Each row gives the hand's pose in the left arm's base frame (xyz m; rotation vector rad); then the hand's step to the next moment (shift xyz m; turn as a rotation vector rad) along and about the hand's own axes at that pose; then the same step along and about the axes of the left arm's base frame.
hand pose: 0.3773 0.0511 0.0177 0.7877 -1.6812 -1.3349
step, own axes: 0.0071 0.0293 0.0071 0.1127 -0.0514 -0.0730
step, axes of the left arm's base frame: -0.0090 0.0041 0.0294 0.0119 -0.1421 -0.0182
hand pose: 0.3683 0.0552 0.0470 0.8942 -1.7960 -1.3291
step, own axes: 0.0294 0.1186 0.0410 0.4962 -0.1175 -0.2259
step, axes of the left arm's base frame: -0.0633 0.0212 0.1103 -0.0417 -0.5561 0.0049
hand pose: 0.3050 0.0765 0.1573 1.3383 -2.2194 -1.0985
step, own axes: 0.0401 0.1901 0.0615 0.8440 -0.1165 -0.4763
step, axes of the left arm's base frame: -0.1731 0.0432 0.0985 -0.0648 -0.9651 0.1310
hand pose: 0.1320 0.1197 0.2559 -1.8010 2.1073 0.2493
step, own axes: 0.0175 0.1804 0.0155 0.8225 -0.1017 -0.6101
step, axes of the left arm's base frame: -0.1766 0.0208 -0.0381 -0.0972 -0.9907 0.2609
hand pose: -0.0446 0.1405 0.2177 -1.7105 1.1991 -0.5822
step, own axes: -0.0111 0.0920 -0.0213 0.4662 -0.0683 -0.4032
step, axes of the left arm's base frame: -0.0636 -0.0067 -0.0703 -0.0954 -0.5848 0.1831
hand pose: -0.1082 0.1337 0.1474 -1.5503 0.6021 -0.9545
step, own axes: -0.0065 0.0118 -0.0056 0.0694 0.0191 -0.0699
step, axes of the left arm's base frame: -0.0066 -0.0003 -0.0130 -0.0187 -0.0986 -0.0010
